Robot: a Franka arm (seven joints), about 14 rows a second.
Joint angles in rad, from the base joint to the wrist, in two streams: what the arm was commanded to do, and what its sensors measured. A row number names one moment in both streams.
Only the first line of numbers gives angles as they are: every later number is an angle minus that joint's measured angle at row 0.
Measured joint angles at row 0:
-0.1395, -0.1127, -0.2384, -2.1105, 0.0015, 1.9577, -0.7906
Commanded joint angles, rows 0 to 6:
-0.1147, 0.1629, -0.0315, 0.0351, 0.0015, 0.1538, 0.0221
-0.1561, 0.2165, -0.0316, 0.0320, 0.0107, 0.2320, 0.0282
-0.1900, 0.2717, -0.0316, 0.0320, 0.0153, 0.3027, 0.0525
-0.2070, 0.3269, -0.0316, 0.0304, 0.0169, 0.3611, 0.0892
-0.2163, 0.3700, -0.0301, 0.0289, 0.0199, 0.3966, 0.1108
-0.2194, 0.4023, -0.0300, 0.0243, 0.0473, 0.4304, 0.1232
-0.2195, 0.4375, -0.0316, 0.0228, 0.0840, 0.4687, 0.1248
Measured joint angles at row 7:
-0.2134, 0.3739, -0.0445, -0.0025, 0.0328, 0.4238, 0.0890
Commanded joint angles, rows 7 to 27:
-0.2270, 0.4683, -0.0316, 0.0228, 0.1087, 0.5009, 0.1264
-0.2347, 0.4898, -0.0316, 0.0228, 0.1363, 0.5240, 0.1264
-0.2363, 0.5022, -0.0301, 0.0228, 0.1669, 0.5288, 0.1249
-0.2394, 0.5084, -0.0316, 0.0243, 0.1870, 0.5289, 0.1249
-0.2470, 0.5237, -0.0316, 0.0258, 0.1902, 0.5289, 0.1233
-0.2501, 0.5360, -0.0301, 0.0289, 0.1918, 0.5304, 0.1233
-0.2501, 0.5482, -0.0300, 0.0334, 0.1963, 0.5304, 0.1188
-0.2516, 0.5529, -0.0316, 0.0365, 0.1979, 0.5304, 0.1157
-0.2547, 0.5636, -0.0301, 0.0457, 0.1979, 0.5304, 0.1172
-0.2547, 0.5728, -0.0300, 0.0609, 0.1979, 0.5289, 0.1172
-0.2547, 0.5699, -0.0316, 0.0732, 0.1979, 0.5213, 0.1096
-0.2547, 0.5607, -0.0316, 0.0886, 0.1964, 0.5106, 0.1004
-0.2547, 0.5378, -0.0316, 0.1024, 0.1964, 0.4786, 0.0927
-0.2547, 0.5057, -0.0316, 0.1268, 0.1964, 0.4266, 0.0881
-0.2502, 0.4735, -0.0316, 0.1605, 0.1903, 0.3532, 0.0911
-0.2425, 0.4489, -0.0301, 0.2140, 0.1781, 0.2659, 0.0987
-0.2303, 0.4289, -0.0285, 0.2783, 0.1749, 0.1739, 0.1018
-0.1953, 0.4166, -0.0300, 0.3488, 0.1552, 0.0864, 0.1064
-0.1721, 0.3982, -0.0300, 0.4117, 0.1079, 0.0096, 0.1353
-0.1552, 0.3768, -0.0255, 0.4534, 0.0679, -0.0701, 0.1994
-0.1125, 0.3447, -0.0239, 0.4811, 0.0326, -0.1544, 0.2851
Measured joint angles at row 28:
-0.1698, 0.3822, -0.0242, 0.4178, 0.0979, -0.0275, 0.1725
